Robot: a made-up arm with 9 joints. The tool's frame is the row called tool. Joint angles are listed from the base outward. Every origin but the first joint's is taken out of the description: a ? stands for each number. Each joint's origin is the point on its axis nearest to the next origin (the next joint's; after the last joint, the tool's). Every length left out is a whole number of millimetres.
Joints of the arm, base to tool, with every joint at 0 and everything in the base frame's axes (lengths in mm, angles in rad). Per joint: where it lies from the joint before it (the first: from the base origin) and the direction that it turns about. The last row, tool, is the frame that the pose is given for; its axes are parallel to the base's.
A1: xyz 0 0 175 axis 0 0 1
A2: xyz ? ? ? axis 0 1 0
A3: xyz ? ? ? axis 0 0 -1
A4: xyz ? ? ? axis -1 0 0
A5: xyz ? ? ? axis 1 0 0
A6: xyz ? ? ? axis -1 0 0
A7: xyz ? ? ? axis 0 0 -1
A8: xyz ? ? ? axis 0 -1 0
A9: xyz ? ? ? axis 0 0 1
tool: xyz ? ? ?
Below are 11 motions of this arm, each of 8 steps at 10 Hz.
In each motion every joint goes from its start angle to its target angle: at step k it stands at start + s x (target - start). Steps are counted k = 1, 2, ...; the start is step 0. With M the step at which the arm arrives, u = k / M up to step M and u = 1 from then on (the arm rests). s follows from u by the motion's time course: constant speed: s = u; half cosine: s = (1 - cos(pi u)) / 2; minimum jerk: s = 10 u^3 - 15 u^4 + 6 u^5.
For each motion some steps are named. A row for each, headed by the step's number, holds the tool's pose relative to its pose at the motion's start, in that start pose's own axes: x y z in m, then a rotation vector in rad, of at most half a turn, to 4 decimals.
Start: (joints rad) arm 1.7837 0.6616 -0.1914 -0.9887 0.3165 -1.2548 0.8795 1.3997 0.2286
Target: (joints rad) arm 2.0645 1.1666 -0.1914 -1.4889 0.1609 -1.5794 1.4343 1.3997 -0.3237
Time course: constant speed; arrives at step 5
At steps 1, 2, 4, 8:
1: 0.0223 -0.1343 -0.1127 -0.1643 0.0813 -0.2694
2: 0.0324 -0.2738 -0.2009 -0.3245 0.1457 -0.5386
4: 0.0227 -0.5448 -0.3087 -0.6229 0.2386 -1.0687
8: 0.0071 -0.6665 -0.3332 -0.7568 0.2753 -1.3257

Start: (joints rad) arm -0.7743 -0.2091 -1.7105 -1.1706 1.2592 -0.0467 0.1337 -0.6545 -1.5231
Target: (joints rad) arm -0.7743 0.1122 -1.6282 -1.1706 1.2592 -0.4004 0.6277 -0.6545 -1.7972
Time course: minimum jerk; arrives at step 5
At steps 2, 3, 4, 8:
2: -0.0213 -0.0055 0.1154 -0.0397 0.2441 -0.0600
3: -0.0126 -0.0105 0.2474 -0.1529 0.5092 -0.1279
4: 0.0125 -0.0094 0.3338 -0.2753 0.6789 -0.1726
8: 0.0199 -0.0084 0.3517 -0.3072 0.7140 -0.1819

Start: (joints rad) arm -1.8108 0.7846 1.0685 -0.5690 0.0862 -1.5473 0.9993 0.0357 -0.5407
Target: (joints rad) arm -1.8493 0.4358 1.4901 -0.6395 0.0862 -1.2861 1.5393 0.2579 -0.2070
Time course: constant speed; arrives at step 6
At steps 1, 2, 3, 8:
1: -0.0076 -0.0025 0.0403 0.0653 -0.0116 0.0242
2: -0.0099 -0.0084 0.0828 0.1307 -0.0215 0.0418
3: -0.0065 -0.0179 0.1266 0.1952 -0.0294 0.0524
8: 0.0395 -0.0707 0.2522 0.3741 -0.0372 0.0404

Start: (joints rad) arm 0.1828 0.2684 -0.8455 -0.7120 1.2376 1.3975 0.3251 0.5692 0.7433
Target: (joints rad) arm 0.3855 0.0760 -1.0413 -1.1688 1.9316 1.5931 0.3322 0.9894 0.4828
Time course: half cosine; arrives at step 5
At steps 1, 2, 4, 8:
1: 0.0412 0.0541 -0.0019 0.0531 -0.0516 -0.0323
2: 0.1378 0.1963 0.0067 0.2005 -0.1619 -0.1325
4: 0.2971 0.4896 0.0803 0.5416 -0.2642 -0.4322
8: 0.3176 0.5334 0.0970 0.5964 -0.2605 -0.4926

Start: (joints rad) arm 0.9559 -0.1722 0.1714 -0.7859 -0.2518 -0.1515 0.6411 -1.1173 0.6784
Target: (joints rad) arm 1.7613 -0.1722 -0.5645 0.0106 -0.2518 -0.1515 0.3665 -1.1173 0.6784
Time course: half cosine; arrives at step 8
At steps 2, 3, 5, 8:
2: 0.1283 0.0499 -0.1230 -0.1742 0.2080 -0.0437
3: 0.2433 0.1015 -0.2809 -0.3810 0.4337 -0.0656
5: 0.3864 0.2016 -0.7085 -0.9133 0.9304 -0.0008
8: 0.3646 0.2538 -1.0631 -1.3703 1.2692 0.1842

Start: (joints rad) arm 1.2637 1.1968 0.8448 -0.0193 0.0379 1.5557 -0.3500 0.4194 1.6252
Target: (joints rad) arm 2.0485 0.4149 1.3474 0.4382 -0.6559 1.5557 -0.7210 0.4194 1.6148
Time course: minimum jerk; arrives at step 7
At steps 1, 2, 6, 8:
1: -0.0279 0.0187 0.0081 0.0130 0.0257 -0.0064
2: -0.1598 0.1249 0.0606 0.0863 0.1493 -0.0401
6: -0.3735 0.9491 0.5827 0.6406 0.5296 -0.2394
8: -0.3654 0.9686 0.5951 0.6536 0.5311 -0.2422

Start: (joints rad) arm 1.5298 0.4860 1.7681 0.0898 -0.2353 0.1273 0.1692 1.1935 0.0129
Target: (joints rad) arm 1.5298 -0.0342 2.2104 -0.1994 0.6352 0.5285 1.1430 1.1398 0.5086
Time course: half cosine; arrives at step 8
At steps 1, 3, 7, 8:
1: -0.0086 -0.0251 -0.0128 -0.0298 0.0223 -0.0420
3: -0.1345 -0.1899 -0.0822 -0.2303 0.2408 -0.3228
7: -0.7016 -0.2648 0.0228 -0.5020 1.1216 -0.8626
8: -0.7323 -0.2509 0.0429 -0.5038 1.1840 -0.8883

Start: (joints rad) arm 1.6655 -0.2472 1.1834 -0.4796 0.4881 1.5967 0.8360 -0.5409 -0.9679
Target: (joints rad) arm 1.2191 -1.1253 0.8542 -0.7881 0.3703 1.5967 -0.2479 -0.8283 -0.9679
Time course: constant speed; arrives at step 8
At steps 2, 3, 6, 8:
2: -0.0485 -0.0545 0.0961 -0.0672 0.1676 0.2784
3: -0.0482 -0.0886 0.1595 -0.0646 0.2310 0.4202
6: 0.0539 -0.2068 0.3441 0.0731 0.2989 0.8209
8: 0.1859 -0.2851 0.4218 0.2479 0.2196 1.0302

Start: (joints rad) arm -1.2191 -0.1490 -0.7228 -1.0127 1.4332 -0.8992 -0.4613 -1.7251 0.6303
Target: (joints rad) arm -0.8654 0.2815 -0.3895 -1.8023 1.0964 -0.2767 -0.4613 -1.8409 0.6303
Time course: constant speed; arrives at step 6
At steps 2, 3, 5, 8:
2: -0.1507 -0.0196 -0.0140 -0.0516 -0.0542 -0.0141
3: -0.2208 -0.0366 -0.0289 -0.0752 -0.0858 -0.0328
5: -0.3475 -0.0812 -0.0702 -0.1144 -0.1569 -0.0928
8: -0.4037 -0.1070 -0.0947 -0.1284 -0.1957 -0.1336

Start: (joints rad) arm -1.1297 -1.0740 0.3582 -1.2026 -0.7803 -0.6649 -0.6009 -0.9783 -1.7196
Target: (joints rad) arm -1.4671 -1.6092 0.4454 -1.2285 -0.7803 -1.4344 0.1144 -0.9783 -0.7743
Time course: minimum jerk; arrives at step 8
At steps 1, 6, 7, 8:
1: -0.0045 -0.0047 0.0113 0.0119 0.0084 0.0166
6: -0.2688 -0.4285 0.4519 0.4887 0.2510 1.2069
7: -0.2949 -0.4736 0.4746 0.5050 0.2667 1.3425
8: -0.2997 -0.4817 0.4784 0.5072 0.2698 1.3675

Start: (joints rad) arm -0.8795 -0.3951 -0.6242 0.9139 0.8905 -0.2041 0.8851 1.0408 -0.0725
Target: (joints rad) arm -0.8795 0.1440 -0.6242 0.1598 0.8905 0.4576 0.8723 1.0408 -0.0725
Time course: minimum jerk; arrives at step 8
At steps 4, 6, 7, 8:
4: -0.3316 -0.1112 -0.2469 -0.0721 0.2889 0.0119
6: -0.6536 -0.2127 -0.3407 -0.1347 0.5166 0.0163
7: -0.7280 -0.2355 -0.3472 -0.1492 0.5666 0.0167
8: -0.7417 -0.2397 -0.3479 -0.1519 0.5758 0.0168

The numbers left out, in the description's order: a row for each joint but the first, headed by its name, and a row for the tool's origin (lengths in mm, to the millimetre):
A2: 344 -230 0
A3: 336 0 57
A4: 439 -40 0
A5: 0 -119 55
A6: 0 -177 45
A7: 0 -76 -16
A8: 92 344 0
A9: 98 0 -247
tool: -96 -52 0

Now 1 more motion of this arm.
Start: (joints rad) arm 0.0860 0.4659 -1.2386 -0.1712 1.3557 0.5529 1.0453 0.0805 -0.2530
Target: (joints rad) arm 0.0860 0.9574 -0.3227 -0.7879 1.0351 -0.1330 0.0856 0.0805 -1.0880
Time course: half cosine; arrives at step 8
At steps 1, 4, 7, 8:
1: 0.0004 -0.0016 0.0099 0.0404 0.0461 -0.0238
4: 0.0626 -0.1020 0.2144 0.5890 0.5487 -0.2877
7: 0.1704 -0.4479 0.3938 1.2379 0.8840 -0.4933
8: 0.1741 -0.4858 0.3999 1.2952 0.9010 -0.5065

